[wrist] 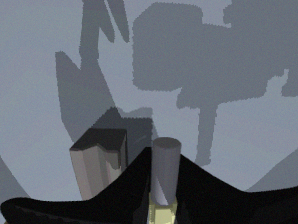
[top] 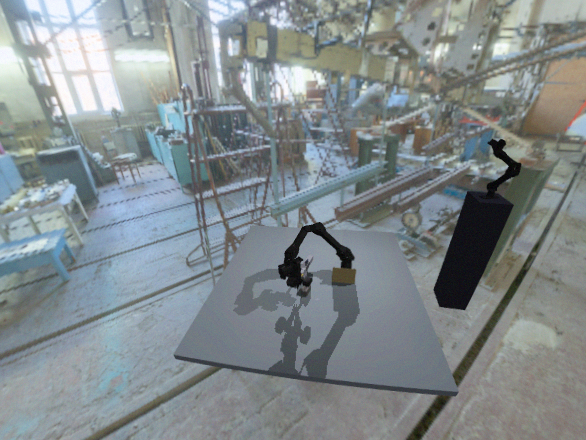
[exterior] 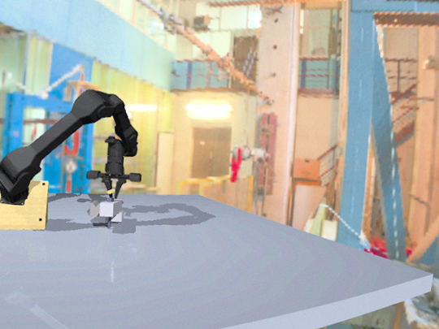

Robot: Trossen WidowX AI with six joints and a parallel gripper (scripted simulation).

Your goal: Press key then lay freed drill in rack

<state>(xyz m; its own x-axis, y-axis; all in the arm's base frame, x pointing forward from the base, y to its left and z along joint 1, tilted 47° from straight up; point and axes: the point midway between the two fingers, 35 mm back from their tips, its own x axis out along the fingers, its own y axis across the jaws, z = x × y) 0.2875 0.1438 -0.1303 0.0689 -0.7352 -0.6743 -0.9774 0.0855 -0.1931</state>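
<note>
The drill is 4 cm to the right of my gripper tip, 4 cm above it and 1 cm behind it. Round my gripper tip: light grey block (20 cm to the right, 1 cm behind); rack (5 cm behind, 3 cm to the right, 2 cm below).
</note>
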